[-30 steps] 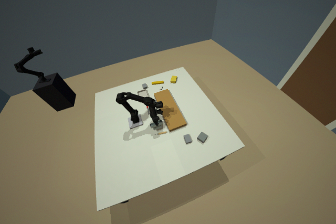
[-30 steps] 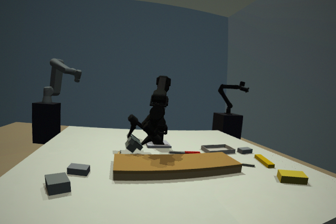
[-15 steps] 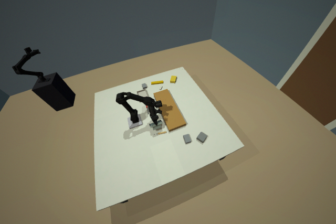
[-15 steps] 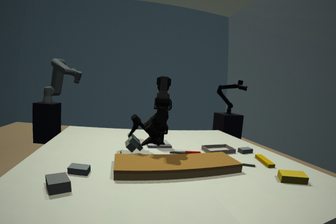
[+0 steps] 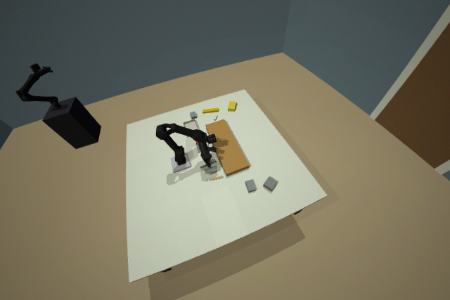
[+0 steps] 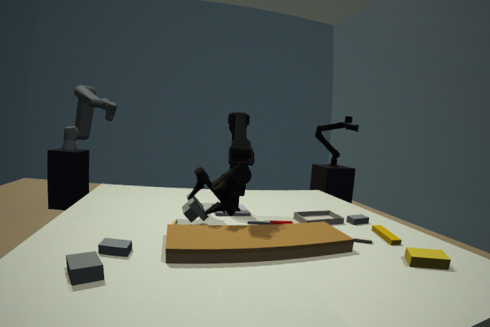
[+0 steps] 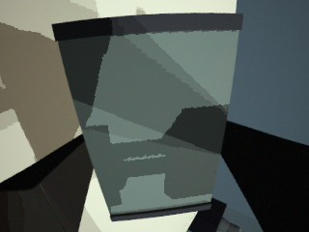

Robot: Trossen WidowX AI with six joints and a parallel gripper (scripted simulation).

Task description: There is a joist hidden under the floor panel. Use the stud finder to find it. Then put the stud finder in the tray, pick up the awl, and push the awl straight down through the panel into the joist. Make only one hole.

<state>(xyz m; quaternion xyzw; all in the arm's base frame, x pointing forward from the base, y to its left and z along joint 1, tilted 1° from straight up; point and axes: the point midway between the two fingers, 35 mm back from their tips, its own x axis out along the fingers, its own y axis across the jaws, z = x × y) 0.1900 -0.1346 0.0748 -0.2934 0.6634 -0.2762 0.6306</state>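
Right now my gripper tip is 7 cm to the left of the wooden-handled pointed tool and 6 cm above it. From my gripper tip the other things lie so: grey tray: 4 cm behind, 48 cm to the left, 6 cm below; then red-handled tool: 3 cm behind, 27 cm to the left, 6 cm below; then stud finder: 1 cm behind, 2 cm to the right, 2 cm below.
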